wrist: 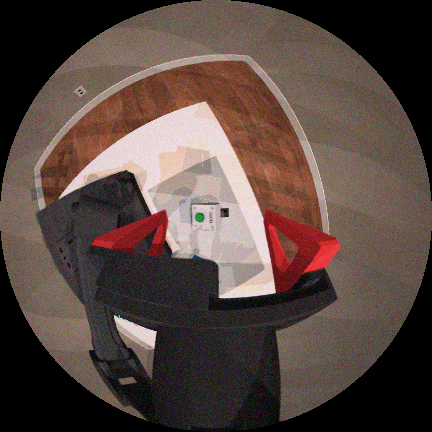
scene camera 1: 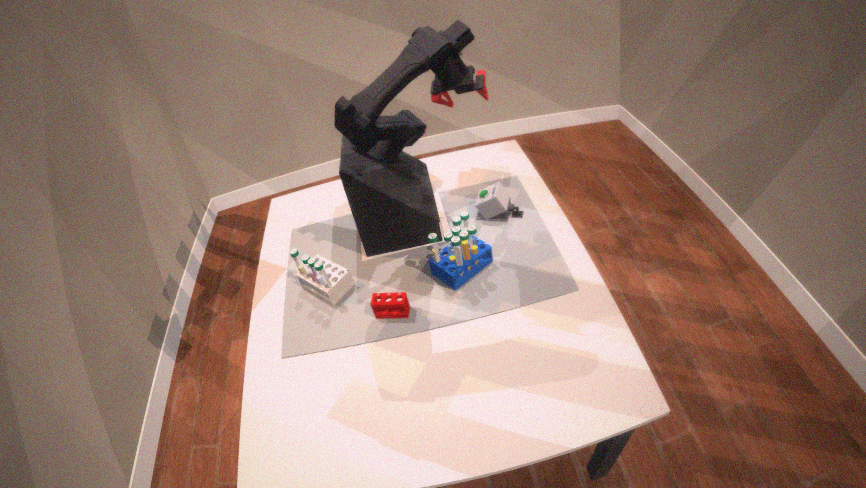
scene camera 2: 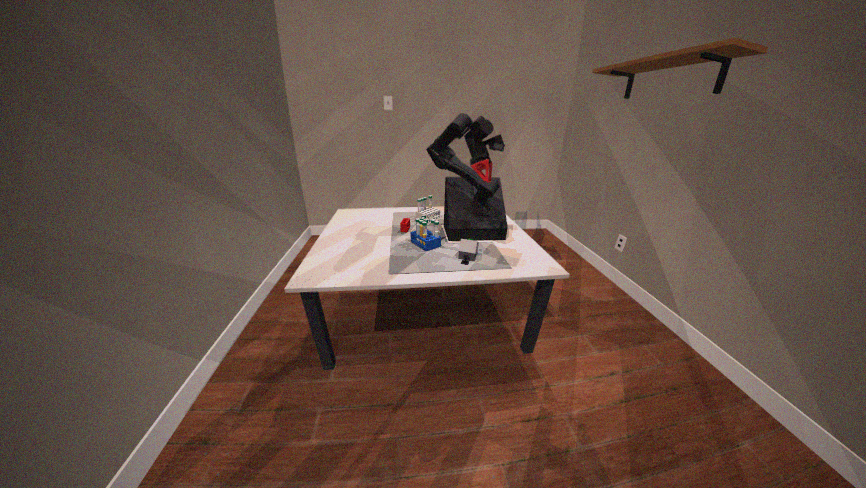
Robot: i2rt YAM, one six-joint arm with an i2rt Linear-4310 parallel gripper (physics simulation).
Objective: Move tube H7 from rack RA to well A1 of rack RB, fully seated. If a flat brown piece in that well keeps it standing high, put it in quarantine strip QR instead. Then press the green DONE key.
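Frame: origin at the arm's base, x right, y back, z down, level; metres.
Seen in the pictures: gripper, fingertip midpoint: [wrist: 215,215] [scene camera 1: 470,102] [scene camera 2: 488,181]; arm's base, origin of the base link: [wrist: 91,237] [scene camera 1: 381,158] [scene camera 2: 480,197].
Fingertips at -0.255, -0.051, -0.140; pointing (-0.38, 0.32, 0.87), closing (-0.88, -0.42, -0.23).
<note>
Offsets run from my fingertips to a thing's top centre, as dx, dy, dz. "*": to the spot under its first point. Level surfaces: height alone.
My gripper [scene camera 1: 468,101] [scene camera 2: 482,174] [wrist: 215,215] is open and empty, high above the table, over the grey key box {-0.015, -0.059, +0.241} [scene camera 1: 495,207] [scene camera 2: 467,250] [wrist: 205,227] in the wrist view. The box's round green key {+0.005, -0.050, +0.250} [scene camera 1: 483,193] [wrist: 199,217] faces up. A blue rack {+0.111, -0.241, +0.274} [scene camera 1: 455,279] [scene camera 2: 426,243] holds several green-capped tubes, some with yellow parts. A white rack {+0.459, -0.203, +0.274} [scene camera 1: 340,293] holds several green-capped tubes at its left side. A small red strip {+0.294, -0.337, +0.274} [scene camera 1: 374,306] [scene camera 2: 404,225] with three holes shows no tube. Rack labels, tube H7 and any brown piece in a well cannot be made out.
The black arm base [scene camera 1: 393,209] [scene camera 2: 475,212] stands behind the racks. A grey mat {dz +0.324} [scene camera 1: 539,275] [scene camera 2: 406,266] lies under the racks and key box on the white table {dz +0.327} [scene camera 1: 484,430] [scene camera 2: 327,266]. A small black part {* -0.073, -0.088, +0.312} [scene camera 1: 516,211] [wrist: 225,212] sits beside the key box.
</note>
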